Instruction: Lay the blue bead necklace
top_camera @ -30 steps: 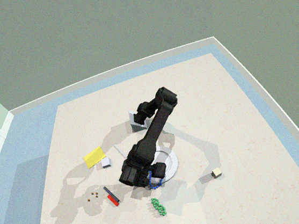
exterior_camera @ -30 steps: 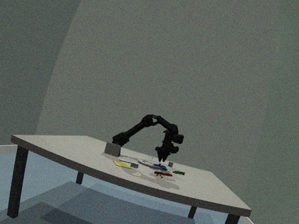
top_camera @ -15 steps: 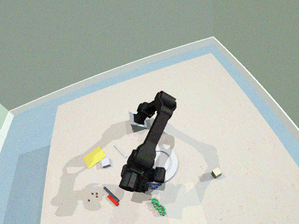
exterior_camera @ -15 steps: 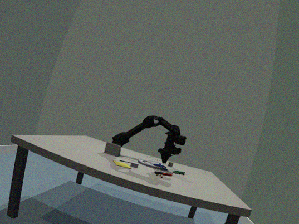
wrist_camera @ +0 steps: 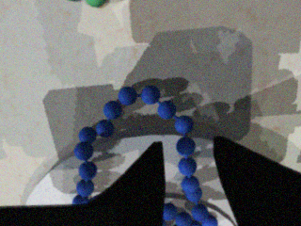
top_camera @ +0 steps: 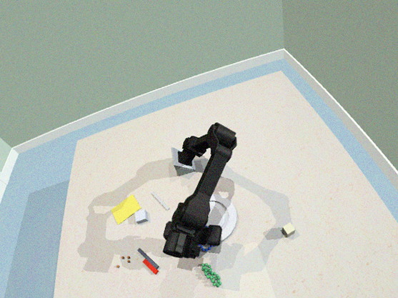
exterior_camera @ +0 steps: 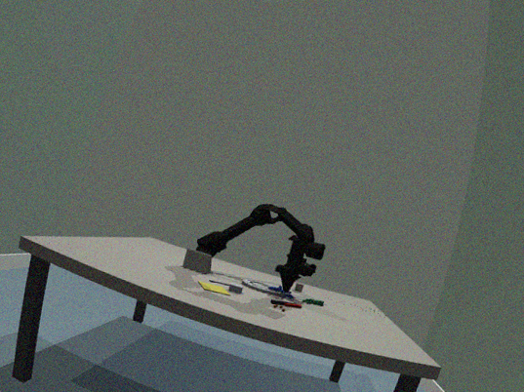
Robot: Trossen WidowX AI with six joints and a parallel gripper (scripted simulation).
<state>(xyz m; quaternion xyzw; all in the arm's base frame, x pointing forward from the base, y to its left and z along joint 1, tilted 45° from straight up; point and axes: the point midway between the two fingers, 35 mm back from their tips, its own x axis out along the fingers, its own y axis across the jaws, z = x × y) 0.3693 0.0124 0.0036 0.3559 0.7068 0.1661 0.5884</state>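
My gripper tip is 9 cm past the round bead board, 5 cm to the right of it and 1 cm above it. From my gripper tip the other things lie so: white cube 23 cm to the right, 15 cm behind, 1 cm below; then grey tool 20 cm to the right, 4 cm ahead, 2 cm below; then stick 22 cm behind, 14 cm to the right, 2 cm below.
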